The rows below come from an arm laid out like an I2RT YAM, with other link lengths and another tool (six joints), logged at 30 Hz.
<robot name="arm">
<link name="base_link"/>
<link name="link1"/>
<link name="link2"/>
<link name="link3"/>
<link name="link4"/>
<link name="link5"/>
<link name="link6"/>
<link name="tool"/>
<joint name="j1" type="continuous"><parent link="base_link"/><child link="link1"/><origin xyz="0 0 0.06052"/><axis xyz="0 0 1"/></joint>
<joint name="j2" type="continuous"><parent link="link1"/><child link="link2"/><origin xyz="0.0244 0.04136 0.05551"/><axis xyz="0 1 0"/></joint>
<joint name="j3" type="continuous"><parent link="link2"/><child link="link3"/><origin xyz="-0.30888 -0.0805 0"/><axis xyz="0 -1 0"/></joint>
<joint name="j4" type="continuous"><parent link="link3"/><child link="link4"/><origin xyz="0.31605 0.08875 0.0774"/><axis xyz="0 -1 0"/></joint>
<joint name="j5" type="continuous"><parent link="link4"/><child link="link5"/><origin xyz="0.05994 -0.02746 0.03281"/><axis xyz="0 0 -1"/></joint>
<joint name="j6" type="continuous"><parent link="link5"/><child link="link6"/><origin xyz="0.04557 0 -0.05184"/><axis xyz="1 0 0"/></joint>
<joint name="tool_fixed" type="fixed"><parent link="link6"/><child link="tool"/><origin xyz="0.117 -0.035 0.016" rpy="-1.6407 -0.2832 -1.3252"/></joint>
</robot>
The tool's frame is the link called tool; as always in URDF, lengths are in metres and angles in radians. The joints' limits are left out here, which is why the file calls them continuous.
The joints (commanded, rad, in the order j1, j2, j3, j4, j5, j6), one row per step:
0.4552 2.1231 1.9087 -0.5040 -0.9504 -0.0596
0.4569 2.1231 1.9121 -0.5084 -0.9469 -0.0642
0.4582 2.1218 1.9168 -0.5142 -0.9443 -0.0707
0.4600 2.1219 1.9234 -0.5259 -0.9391 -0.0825
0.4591 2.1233 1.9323 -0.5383 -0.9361 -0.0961
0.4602 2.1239 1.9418 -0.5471 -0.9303 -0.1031
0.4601 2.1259 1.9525 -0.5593 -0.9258 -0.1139
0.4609 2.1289 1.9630 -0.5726 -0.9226 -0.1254
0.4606 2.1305 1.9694 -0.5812 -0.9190 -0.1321
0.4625 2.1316 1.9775 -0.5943 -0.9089 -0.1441
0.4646 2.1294 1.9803 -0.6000 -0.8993 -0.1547
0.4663 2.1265 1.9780 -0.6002 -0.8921 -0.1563
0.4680 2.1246 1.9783 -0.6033 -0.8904 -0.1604
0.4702 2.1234 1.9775 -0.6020 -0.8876 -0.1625
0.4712 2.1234 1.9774 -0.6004 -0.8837 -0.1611
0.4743 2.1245 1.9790 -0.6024 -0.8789 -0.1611
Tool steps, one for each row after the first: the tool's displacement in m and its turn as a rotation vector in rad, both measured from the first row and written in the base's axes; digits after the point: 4 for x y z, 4 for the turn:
-0.0003 0.0006 0.0009 -0.0027 -0.0044 0.0008
-0.0008 0.0011 0.0031 -0.0044 -0.0113 0.0027
-0.0015 0.0015 0.0045 -0.0102 -0.0190 0.0052
-0.0009 0.0008 0.0063 -0.0147 -0.0280 0.0074
-0.0006 0.0011 0.0089 -0.0184 -0.0362 0.0069
0.0000 0.0008 0.0110 -0.0232 -0.0443 0.0078
0.0000 0.0012 0.0123 -0.0281 -0.0506 0.0109
0.0005 0.0008 0.0131 -0.0323 -0.0543 0.0108
0.0004 0.0009 0.0140 -0.0418 -0.0628 0.0103
0.0001 0.0010 0.0155 -0.0486 -0.0746 0.0098
-0.0003 0.0011 0.0158 -0.0531 -0.0785 0.0070
-0.0014 0.0016 0.0167 -0.0547 -0.0820 0.0092
-0.0020 0.0025 0.0171 -0.0557 -0.0863 0.0101
-0.0018 0.0028 0.0170 -0.0574 -0.0875 0.0077
-0.0023 0.0040 0.0164 -0.0610 -0.0876 0.0074

